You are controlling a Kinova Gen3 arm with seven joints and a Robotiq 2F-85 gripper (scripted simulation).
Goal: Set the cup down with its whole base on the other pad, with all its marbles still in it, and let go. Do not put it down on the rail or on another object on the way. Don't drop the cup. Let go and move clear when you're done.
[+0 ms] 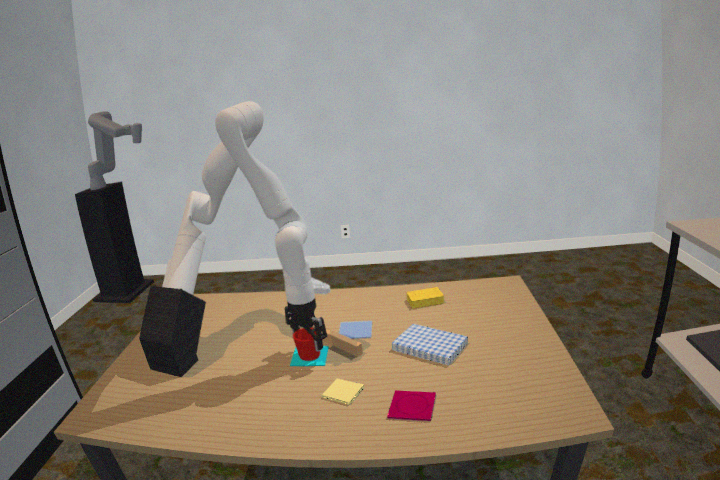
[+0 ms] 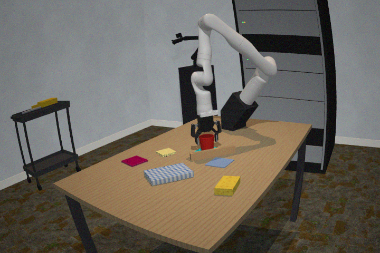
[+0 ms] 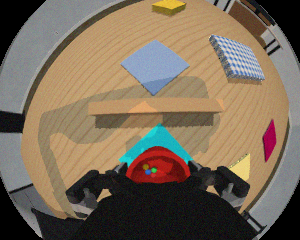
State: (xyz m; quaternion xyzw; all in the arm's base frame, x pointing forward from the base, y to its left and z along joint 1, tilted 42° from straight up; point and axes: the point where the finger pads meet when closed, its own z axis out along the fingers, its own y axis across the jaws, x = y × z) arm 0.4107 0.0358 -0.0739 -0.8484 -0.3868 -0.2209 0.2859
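Right now my hand is 2 cm above the red cup. From my hand the other things lie so: wooden rail: 5 cm ahead, 7 cm to the left, 4 cm below.
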